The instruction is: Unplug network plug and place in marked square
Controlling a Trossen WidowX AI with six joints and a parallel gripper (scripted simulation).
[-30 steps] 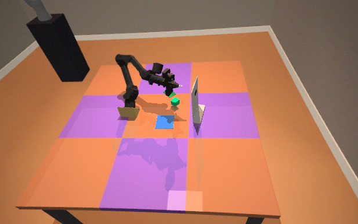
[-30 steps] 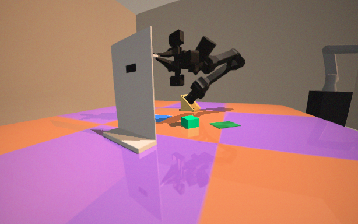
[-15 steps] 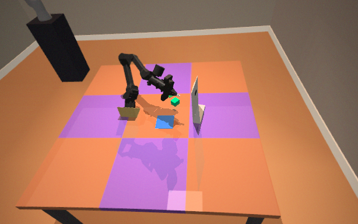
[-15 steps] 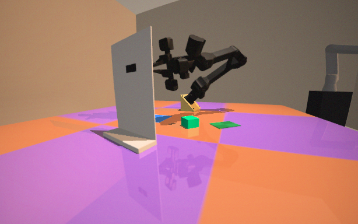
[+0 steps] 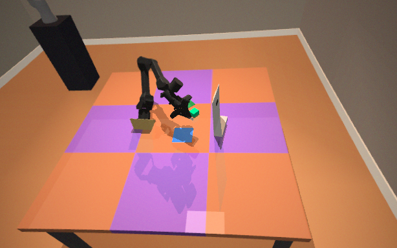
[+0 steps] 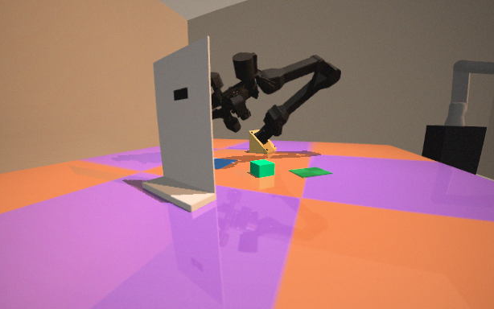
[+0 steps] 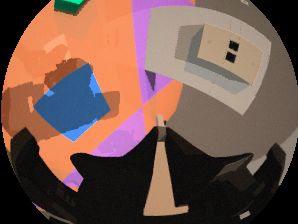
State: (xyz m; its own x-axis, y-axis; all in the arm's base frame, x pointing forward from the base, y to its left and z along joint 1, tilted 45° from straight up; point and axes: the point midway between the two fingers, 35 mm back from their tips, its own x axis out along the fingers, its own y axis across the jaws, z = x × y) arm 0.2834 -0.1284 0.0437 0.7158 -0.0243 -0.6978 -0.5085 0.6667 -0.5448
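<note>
Now: gripper tip 60 mm past the blue square and 140 mm above it. From my gripper tip the other things lie so: upright grey panel 150 mm ahead, 70 mm to the left, 20 mm below; network plug 10 mm ahead; green cube 10 mm behind, 180 mm to the left, 130 mm below.
</note>
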